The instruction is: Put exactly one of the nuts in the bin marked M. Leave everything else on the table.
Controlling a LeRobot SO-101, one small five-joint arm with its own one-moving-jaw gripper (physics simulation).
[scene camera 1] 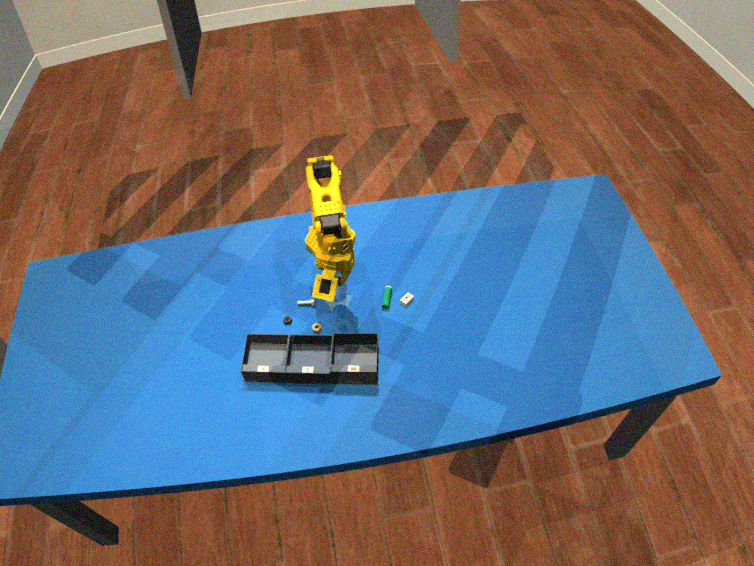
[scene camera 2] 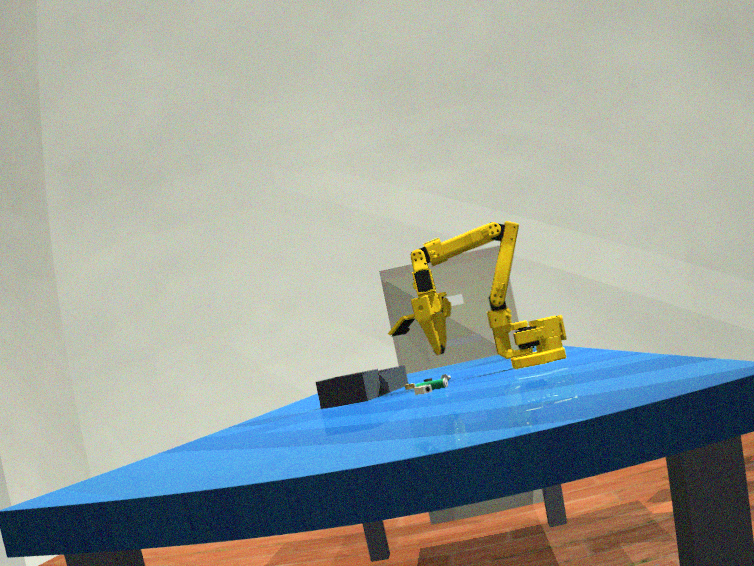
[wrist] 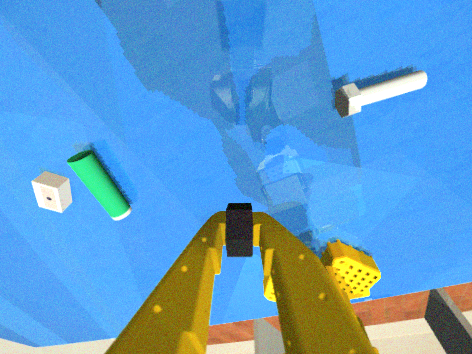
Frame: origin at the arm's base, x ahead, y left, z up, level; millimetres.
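Seen in the pictures: hand, its tool point: (scene camera 1: 341, 282) (scene camera 2: 439, 351) (wrist: 228, 223); arm's base, origin of its link: (scene camera 2: 528, 365).
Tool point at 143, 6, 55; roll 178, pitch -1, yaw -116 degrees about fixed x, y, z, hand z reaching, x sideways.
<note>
Offsets run from my tool point to a thing's top centre, as dx, dy, dz. "spot": to the spot under its first point.
My gripper (scene camera 2: 439, 351) (wrist: 239, 227) is shut on a small black nut @[-1, -4, +11] (wrist: 239, 231), pressed between the two jaw tips and held above the table; its hole does not show. In scene view 1 the tips are hidden under the wrist. A brass-coloured nut @[+64, -62, -46] (scene camera 1: 316, 327) lies just behind the black three-compartment tray @[+142, -82, -8] (scene camera 1: 310, 377) (scene camera 2: 347, 392). A small dark ring-shaped piece @[+34, -118, -46] (scene camera 1: 287, 319), probably a nut, lies left of it. The tray's right compartment @[spot: +138, +6, -48] (scene camera 1: 356, 353) carries a label @[+191, -6, -13] (scene camera 1: 353, 368) that looks like M; the print is very small.
A pale bolt @[-2, -76, -41] (scene camera 1: 305, 302) (wrist: 390, 90) lies left of the gripper in scene view 1. A green cylinder @[+18, +88, -41] (scene camera 1: 386, 297) (wrist: 100, 185) (scene camera 2: 437, 383) and a white block @[+31, +126, -44] (scene camera 1: 406, 299) (wrist: 51, 192) (scene camera 2: 422, 389) lie to its right. The yellow arm base stands at the table's back edge.
</note>
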